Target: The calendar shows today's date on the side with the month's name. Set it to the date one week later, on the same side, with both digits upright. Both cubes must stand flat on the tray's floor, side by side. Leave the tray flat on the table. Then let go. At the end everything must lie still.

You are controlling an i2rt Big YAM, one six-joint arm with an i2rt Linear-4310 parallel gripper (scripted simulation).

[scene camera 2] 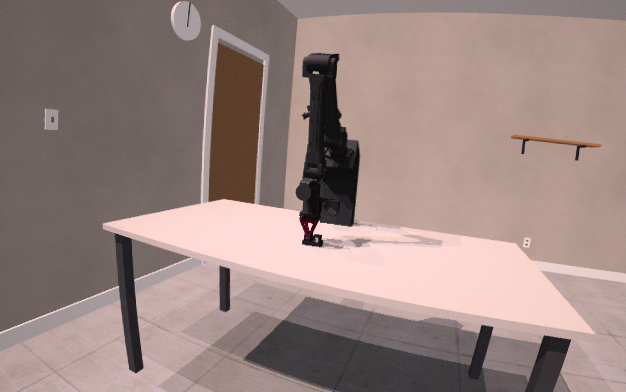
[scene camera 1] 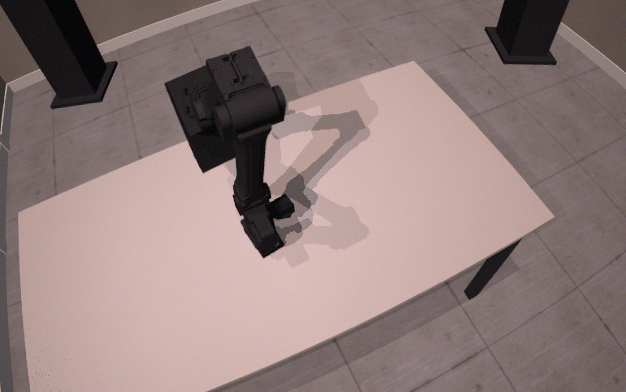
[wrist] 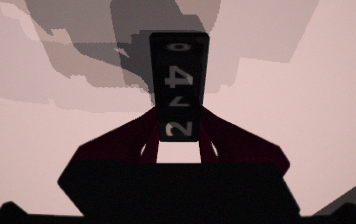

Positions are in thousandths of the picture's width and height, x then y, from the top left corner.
Labels:
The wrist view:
my gripper: 501,498
black calendar block: 501,297

